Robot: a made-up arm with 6 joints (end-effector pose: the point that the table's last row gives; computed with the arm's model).
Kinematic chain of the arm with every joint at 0, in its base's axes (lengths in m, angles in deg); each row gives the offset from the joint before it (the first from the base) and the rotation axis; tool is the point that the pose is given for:
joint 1: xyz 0 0 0.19 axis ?
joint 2: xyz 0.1 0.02 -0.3 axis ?
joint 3: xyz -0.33 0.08 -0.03 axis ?
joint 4: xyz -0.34 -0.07 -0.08 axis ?
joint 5: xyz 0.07 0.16 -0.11 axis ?
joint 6: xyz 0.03 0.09 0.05 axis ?
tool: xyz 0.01 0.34 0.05
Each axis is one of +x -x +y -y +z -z.
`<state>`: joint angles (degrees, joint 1 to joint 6).
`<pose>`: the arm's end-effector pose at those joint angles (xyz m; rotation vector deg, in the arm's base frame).
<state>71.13 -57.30 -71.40 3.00 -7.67 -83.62</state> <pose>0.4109 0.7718 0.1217 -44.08 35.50 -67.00</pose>
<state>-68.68 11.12 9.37 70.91 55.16 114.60</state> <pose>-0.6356 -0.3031 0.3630 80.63 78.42 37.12</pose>
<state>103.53 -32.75 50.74 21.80 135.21 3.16</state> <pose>-0.3638 -0.2016 1.1283 79.67 -39.50 -95.50</pose>
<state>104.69 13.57 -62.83 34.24 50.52 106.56</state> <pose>-0.5251 0.7970 0.2568 -72.69 127.22 -58.82</pose>
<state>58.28 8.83 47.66 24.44 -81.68 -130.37</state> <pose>-0.7637 0.0497 0.0302 -53.25 -46.75 133.64</pose>
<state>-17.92 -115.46 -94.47 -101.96 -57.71 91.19</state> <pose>-0.1712 0.2789 -0.4954 -50.86 165.19 -45.59</pose>
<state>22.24 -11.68 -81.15 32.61 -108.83 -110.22</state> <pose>-0.1758 0.4781 -0.6521 -114.98 29.60 26.05</pose>
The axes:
joint 1: +x
joint 2: +z
joint 3: +y
joint 4: +z
joint 5: -y
joint 6: +x

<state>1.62 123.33 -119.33 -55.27 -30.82 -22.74</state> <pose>-0.0100 -0.3049 0.1334 91.27 -0.97 69.77</pose>
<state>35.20 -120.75 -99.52 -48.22 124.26 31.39</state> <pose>0.5223 0.0262 -0.2215 167.89 62.12 -15.66</pose>
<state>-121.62 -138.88 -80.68 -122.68 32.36 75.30</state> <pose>0.4370 -0.4967 0.0389 -3.81 57.78 -70.08</pose>
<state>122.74 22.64 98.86 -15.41 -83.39 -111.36</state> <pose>-0.4629 -0.1875 0.1128 -37.22 -56.73 163.25</pose>
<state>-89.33 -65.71 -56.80 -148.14 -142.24 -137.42</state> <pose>-0.0468 -0.5512 -0.2382 -74.76 -42.62 -15.66</pose>
